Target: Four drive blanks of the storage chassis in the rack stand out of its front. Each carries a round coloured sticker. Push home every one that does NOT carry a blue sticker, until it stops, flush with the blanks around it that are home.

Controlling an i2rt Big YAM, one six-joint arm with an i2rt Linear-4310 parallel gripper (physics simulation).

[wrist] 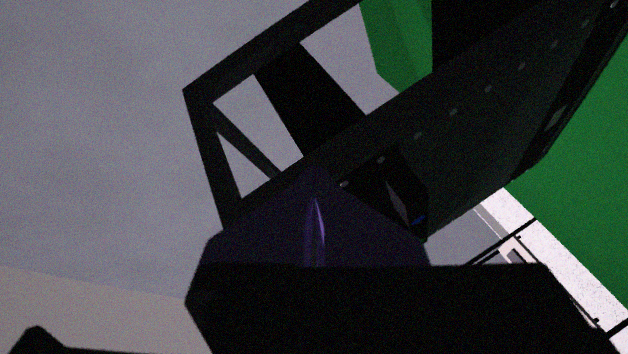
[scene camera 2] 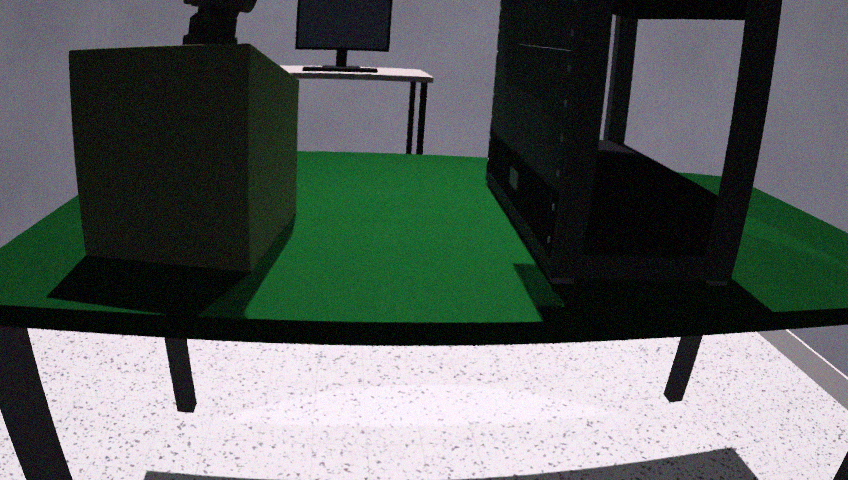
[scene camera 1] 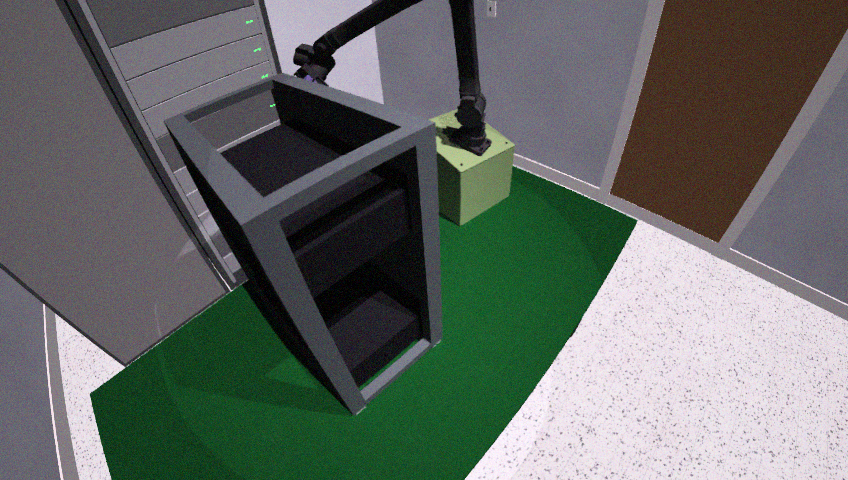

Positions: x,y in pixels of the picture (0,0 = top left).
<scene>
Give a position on a rack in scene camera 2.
568,192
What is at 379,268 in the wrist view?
The gripper.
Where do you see a rack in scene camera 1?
333,215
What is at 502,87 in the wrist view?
A rack.
</scene>
